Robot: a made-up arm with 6 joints.
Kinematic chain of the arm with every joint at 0, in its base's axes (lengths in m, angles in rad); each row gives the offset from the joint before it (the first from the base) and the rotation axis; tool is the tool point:
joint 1: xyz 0 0 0.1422 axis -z
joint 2: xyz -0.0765 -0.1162 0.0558 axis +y
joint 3: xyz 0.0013 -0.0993 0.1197 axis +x
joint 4: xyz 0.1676 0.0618 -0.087 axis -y
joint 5: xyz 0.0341 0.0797 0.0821 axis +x
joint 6: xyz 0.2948 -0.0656 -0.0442 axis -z
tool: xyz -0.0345 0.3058 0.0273
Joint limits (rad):
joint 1: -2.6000..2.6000
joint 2: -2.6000..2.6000
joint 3: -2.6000..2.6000
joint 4: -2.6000..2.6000
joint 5: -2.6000..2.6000
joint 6: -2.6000..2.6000
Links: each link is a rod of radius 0.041 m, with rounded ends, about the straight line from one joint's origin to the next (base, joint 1, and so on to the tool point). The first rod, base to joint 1, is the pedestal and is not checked.
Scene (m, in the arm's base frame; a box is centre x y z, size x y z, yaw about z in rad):
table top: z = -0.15
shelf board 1: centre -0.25 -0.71 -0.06 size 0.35 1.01 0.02 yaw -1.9
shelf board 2: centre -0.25 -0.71 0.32 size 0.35 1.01 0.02 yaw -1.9
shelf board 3: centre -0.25 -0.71 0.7 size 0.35 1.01 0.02 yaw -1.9
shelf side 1: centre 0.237 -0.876 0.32 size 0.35 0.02 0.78 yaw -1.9
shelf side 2: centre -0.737 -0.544 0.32 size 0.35 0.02 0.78 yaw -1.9
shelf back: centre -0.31 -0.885 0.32 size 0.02 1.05 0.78 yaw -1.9
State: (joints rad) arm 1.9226 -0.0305 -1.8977 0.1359 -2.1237 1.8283
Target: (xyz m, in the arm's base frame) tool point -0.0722 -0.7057 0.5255
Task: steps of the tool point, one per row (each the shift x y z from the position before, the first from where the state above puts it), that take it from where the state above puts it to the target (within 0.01 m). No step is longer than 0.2 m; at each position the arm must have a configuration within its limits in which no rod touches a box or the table.
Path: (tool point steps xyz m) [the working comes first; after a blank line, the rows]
Joints at the target: 1.3466 -0.4812 -1.8600 -0.0724 -2.0746 1.7743
Straight joint move there: touches shelf board 2.

1: 0.0230 0.0877 0.0358
2: 0.0322 0.0924 -0.0009
3: 0.0385 0.0939 -0.0350
4: 0.0630 -0.0770 0.1349
5: 0.0978 -0.0321 0.1422
6: 0.1046 0.0252 0.1407
7: -0.0374 -0.0790 0.0382
8: -0.0342 -0.0951 -0.0002
9: -0.0227 -0.1018 -0.0380

